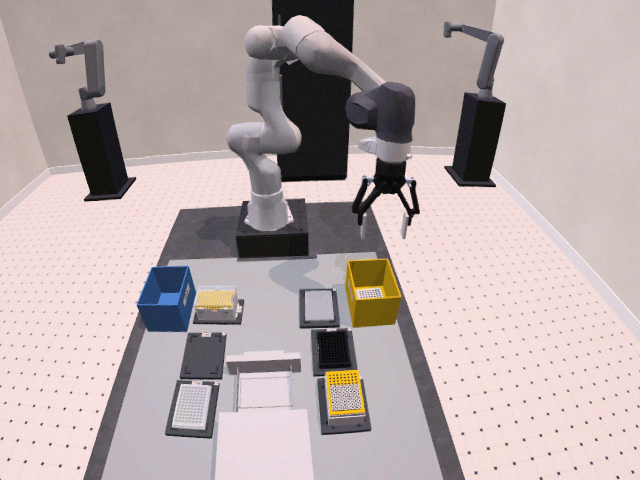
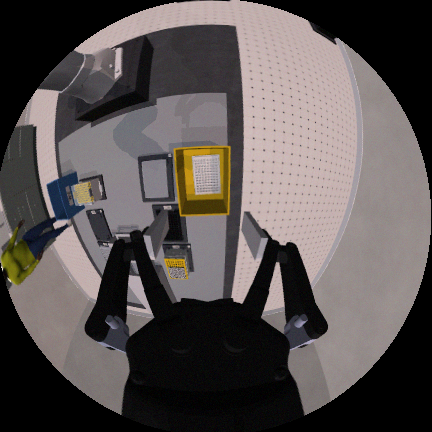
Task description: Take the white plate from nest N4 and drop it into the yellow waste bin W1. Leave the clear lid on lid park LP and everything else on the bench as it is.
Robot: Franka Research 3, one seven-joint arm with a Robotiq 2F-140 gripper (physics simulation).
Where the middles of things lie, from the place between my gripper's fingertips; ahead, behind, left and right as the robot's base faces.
Scene:
The flat lid point(image 1: 318, 304) is 10 mm behind my hand, 170 mm to the right of it and 270 mm below it. From my hand the other things lie so: black plate point(image 1: 333, 348): 170 mm ahead, 140 mm to the right, 270 mm below; then yellow-topped rack point(image 1: 345, 406): 340 mm ahead, 130 mm to the right, 240 mm below.

